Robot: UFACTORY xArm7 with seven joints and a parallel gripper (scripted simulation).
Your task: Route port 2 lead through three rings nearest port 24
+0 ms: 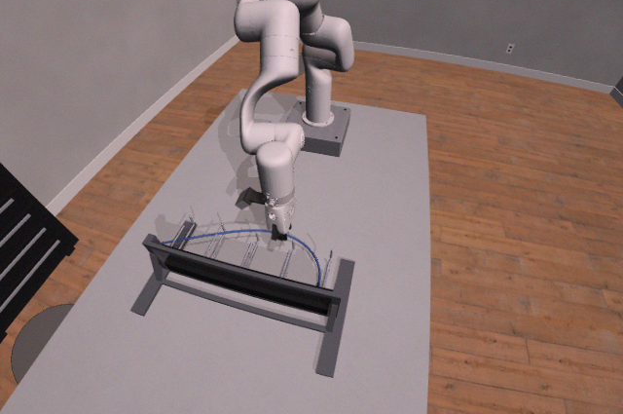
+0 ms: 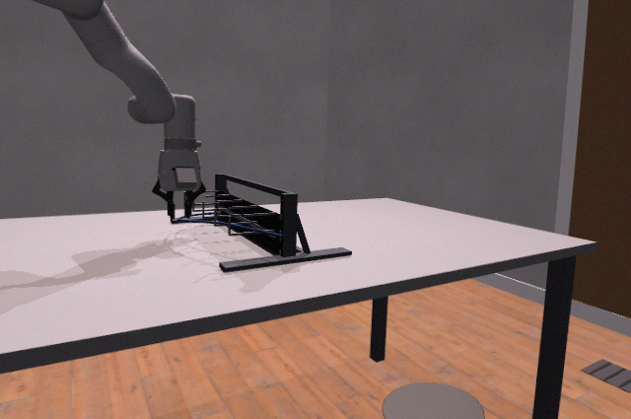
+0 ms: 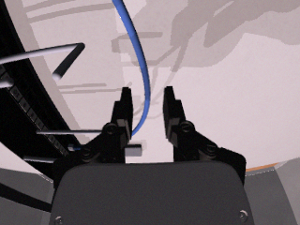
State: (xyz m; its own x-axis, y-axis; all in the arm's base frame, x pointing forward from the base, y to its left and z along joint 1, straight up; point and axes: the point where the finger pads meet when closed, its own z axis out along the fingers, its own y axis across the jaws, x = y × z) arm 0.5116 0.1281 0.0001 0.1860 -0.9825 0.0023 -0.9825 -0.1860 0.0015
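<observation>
My hand is 17 cm short of the rack and 3 cm to the left of it.
</observation>
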